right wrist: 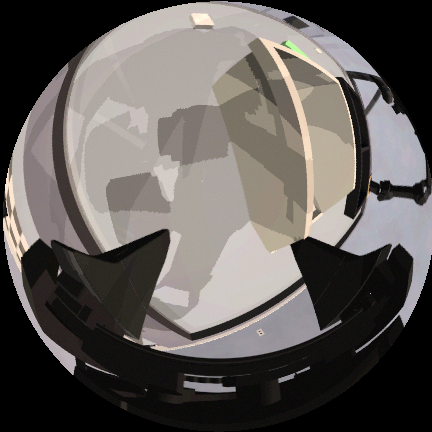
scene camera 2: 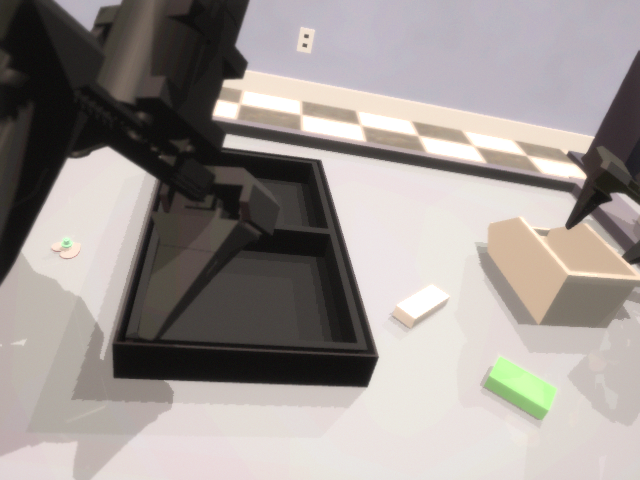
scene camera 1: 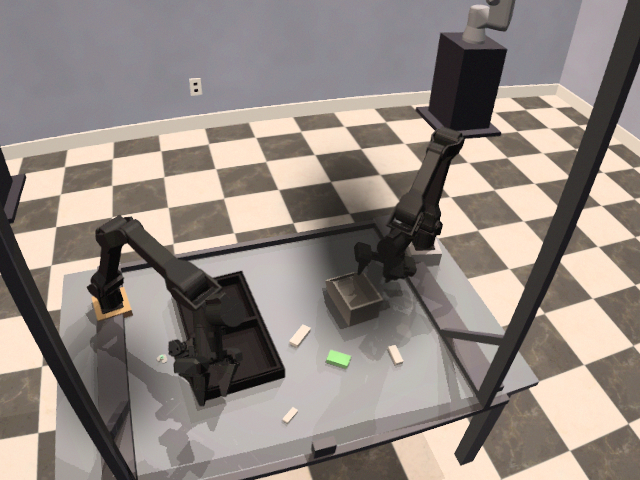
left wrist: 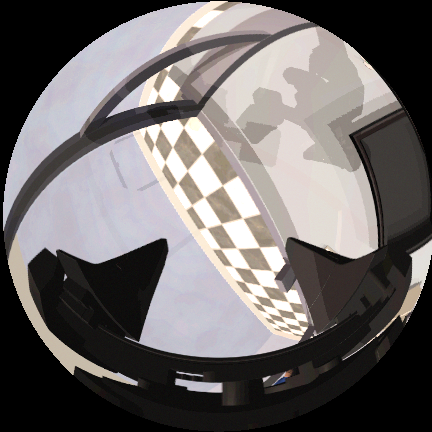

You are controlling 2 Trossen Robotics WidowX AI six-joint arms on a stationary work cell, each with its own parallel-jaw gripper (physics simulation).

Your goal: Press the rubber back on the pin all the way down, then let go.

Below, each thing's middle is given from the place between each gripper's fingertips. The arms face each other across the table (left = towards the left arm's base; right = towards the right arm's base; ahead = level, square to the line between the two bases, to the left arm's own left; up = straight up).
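My right hand is 7 cm to the right of the tan box (scene camera 2: pixel 573 278) and 4 cm past it. The black two-compartment tray (scene camera 2: pixel 288 310) is 45 cm to the left of my right hand, 7 cm behind it and 2 cm below it. Going by its middle, the tan box is nearer to my right hand than to my left hand.
The black two-compartment tray is 60 mm to the right of my left hand, 310 mm ahead of it and 150 mm below it. And the tan box, that's 340 mm ahead of my left hand, 430 mm to the right of it and 130 mm below it. Going by its middle, the black two-compartment tray is nearer to my left hand than to my right hand.
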